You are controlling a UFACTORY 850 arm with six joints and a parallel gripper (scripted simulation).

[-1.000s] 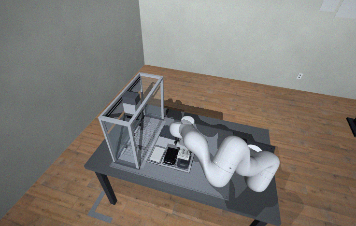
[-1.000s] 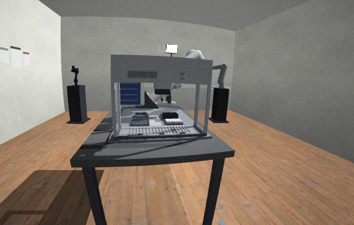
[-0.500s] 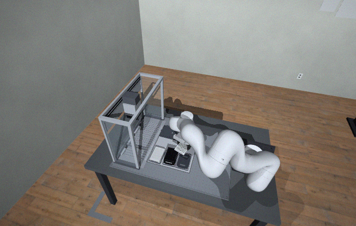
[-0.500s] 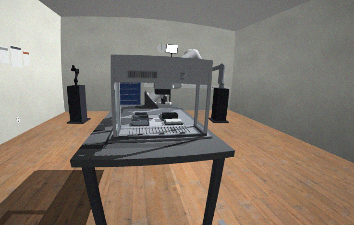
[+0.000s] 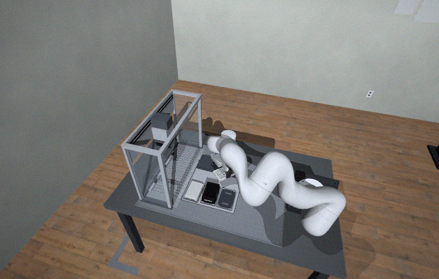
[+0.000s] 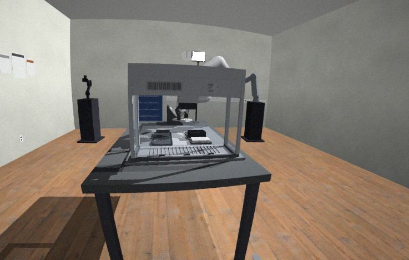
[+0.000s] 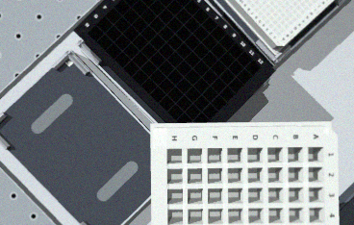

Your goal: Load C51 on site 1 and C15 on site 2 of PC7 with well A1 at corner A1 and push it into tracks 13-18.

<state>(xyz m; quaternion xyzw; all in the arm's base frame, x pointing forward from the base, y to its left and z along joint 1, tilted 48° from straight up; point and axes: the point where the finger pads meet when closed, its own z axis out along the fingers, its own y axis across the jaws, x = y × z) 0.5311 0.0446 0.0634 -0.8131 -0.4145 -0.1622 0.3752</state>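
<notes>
The plate carrier PC7 is 14 cm to the right of my hand, 13 cm below it and 8 cm ahead of it. From my hand the other things lie so: nest S1: 14 cm below, 10 cm to the left, 6 cm behind; black deep-well block C51: 11 cm to the left, 11 cm below, 5 cm ahead; white 96-well plate C15: 1 cm below.
</notes>
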